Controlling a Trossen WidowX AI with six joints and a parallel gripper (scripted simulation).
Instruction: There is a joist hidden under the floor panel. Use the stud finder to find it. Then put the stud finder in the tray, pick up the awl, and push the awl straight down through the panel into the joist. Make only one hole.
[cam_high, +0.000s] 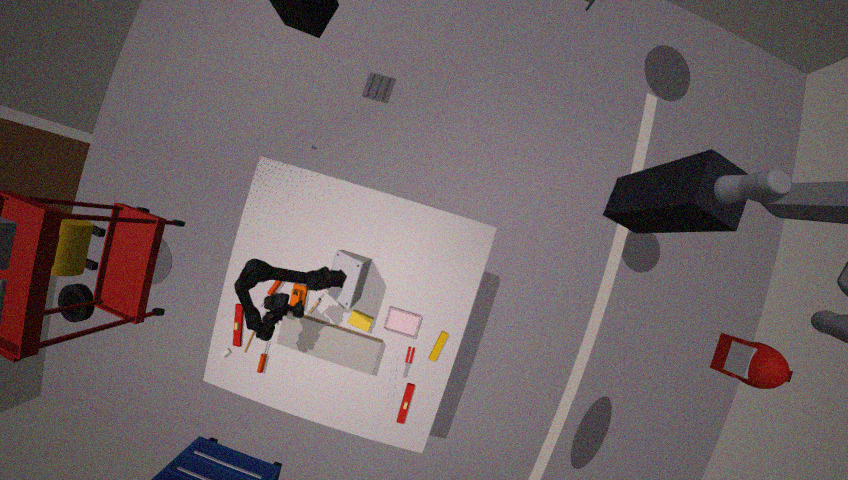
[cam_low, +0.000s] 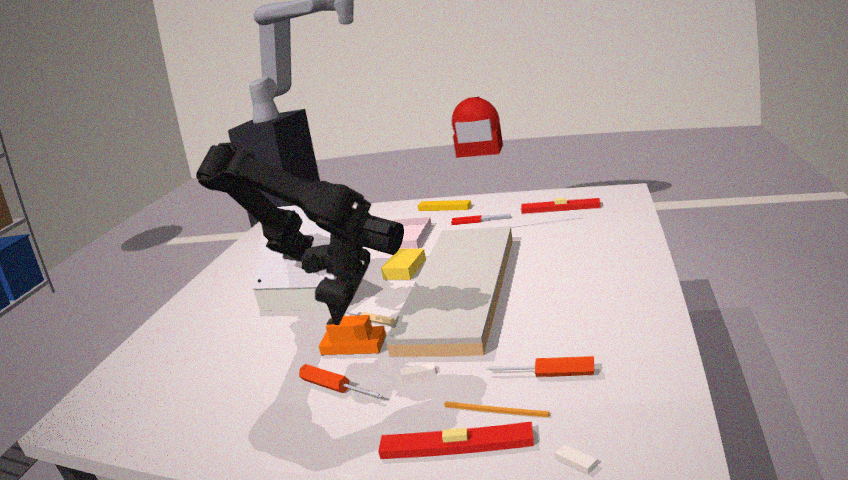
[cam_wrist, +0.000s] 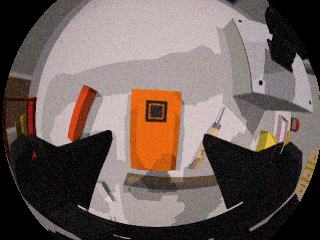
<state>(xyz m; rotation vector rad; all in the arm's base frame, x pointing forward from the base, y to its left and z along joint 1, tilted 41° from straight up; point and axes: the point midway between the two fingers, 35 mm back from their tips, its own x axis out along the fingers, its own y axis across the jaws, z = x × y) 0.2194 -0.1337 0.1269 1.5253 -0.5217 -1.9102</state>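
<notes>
The stud finder lies 1 cm behind my gripper tip and 3 cm below it. From my gripper tip the other things lie so: yellow block 3 cm behind, 34 cm to the left, 6 cm below; orange rod 35 cm ahead, 16 cm to the right, 7 cm below; awl 2 cm behind, 10 cm to the left, 7 cm below.
</notes>
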